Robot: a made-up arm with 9 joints. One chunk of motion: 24 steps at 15 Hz.
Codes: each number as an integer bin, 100 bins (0 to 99) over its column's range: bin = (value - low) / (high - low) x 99, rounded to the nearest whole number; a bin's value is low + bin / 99 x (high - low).
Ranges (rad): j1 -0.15..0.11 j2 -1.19..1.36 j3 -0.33..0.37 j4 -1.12..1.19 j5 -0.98..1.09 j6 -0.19..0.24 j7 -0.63..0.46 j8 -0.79..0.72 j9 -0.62..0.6
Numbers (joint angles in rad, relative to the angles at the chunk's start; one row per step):
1: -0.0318 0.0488 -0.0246 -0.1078 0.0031 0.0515 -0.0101 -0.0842 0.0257
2: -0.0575 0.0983 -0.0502 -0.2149 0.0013 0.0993 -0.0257 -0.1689 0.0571
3: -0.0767 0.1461 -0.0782 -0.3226 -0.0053 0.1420 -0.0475 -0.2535 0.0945
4: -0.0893 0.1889 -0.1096 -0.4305 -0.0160 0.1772 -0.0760 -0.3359 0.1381
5: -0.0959 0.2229 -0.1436 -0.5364 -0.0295 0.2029 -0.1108 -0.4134 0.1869
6: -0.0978 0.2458 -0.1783 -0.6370 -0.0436 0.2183 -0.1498 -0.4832 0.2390
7: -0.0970 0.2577 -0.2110 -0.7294 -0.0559 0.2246 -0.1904 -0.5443 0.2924
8: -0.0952 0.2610 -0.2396 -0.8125 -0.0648 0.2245 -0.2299 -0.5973 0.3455
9: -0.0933 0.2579 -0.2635 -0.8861 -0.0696 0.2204 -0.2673 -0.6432 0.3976
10: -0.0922 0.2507 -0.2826 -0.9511 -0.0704 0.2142 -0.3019 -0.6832 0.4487
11: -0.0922 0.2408 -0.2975 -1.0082 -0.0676 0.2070 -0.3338 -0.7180 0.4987
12: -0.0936 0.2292 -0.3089 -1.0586 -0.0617 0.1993 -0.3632 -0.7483 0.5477
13: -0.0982 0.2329 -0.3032 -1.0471 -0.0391 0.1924 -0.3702 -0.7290 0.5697
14: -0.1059 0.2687 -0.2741 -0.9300 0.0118 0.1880 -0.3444 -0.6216 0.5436
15: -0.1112 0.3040 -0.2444 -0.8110 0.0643 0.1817 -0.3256 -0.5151 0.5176
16: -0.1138 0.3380 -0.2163 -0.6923 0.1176 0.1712 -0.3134 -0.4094 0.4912
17: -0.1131 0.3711 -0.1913 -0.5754 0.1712 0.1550 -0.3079 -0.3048 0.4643
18: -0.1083 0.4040 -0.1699 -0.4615 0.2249 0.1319 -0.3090 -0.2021 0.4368
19: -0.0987 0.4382 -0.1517 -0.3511 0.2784 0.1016 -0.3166 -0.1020 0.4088
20: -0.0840 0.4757 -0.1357 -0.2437 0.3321 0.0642 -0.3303 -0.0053 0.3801
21: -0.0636 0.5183 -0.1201 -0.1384 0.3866 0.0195 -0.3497 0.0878 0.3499
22: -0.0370 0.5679 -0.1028 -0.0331 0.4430 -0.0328 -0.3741 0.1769 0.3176
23: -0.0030 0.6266 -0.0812 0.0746 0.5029 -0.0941 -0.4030 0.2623 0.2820
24: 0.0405 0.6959 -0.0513 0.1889 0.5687 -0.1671 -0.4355 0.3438 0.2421
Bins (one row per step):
1: 45 48 43 43 47 56 56 46 52
2: 35 50 40 39 47 67 55 41 55
3: 28 52 36 34 47 76 53 35 58
4: 23 54 31 30 46 85 50 30 62
5: 21 55 26 25 45 90 47 25 65
6: 20 56 21 21 45 94 44 20 70
7: 20 56 17 17 44 95 40 16 74
8: 21 56 13 13 44 95 36 13 78
9: 22 56 9 10 44 94 33 10 83
10: 22 56 7 7 44 93 30 7 87
11: 22 56 5 5 44 91 27 5 91
12: 21 55 3 3 44 90 24 3 95
13: 20 55 4 3 45 88 24 4 97
14: 17 57 8 8 47 87 26 11 94
15: 15 58 12 13 50 86 28 18 92
16: 14 59 16 18 52 83 29 25 90
17: 14 61 20 23 55 79 29 32 88
18: 16 62 23 28 58 74 29 39 86
19: 20 63 25 33 60 67 28 45 83
20: 25 65 27 38 63 59 27 51 81
21: 33 66 30 42 65 48 25 58 79
22: 43 68 32 47 68 36 23 63 76
23: 56 71 35 51 71 22 21 69 73
24: 73 73 39 56 74 5 18 74 70

